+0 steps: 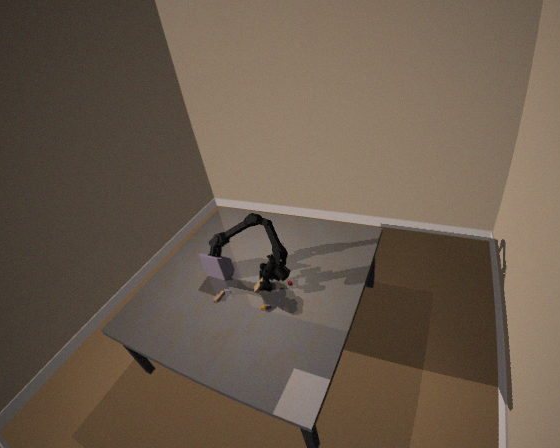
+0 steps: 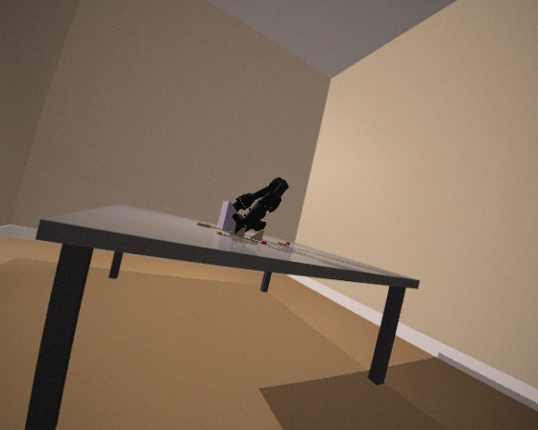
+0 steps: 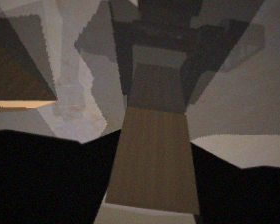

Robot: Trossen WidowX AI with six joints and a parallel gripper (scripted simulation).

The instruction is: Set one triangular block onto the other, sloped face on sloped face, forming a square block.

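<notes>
My gripper tip is now 110 mm to the left of the orange block, 90 mm short of it and 10 mm above it. Round my gripper tip: flat tan piece: 190 mm behind, 150 mm to the right; red block: 140 mm ahead, 100 mm to the left, 10 mm below; triangular block: 10 mm to the left, 10 mm ahead, 10 mm above.
</notes>
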